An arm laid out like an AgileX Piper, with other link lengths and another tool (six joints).
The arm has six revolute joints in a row. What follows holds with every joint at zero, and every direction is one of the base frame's. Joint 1 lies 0.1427 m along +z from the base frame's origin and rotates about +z. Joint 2 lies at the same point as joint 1 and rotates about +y. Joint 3 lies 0.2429 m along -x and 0.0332 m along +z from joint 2 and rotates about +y. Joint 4 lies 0.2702 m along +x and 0.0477 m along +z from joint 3 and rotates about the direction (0.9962, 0, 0.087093). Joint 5 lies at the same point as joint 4 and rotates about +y. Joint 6 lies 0.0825 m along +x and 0.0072 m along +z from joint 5 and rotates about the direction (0.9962, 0, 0.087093). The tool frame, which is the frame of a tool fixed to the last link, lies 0.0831 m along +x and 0.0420 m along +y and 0.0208 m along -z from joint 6; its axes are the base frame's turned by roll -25.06, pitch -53.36 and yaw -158.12 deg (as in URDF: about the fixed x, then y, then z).
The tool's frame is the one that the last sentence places.
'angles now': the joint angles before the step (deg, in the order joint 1, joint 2, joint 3, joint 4, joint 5, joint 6). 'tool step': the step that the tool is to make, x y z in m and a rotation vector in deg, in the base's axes. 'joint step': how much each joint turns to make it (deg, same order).
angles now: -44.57, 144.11, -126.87, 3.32, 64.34, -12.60
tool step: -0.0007, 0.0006, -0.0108, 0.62, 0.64, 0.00
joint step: 0.00, 1.26, 0.01, 0.00, -0.37, -0.03
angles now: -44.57, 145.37, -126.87, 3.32, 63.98, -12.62
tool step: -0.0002, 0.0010, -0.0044, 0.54, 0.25, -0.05
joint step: 0.00, 0.57, -0.07, 0.22, 0.05, 0.00
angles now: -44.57, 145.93, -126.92, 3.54, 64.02, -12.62
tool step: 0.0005, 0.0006, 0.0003, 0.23, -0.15, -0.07
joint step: 0.00, 0.01, -0.04, 0.27, 0.08, 0.01
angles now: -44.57, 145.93, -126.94, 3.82, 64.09, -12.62
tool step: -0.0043, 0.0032, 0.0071, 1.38, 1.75, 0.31
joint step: 0.00, 0.12, -1.72, -0.31, 3.82, 0.00
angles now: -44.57, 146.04, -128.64, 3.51, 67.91, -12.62
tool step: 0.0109, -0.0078, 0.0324, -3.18, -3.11, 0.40
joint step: 0.27, -0.78, -5.42, -0.11, 1.76, -0.01
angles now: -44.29, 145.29, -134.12, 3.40, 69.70, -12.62
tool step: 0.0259, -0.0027, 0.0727, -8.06, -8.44, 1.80
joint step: 1.80, -3.24, -8.56, -0.06, 0.12, 0.00
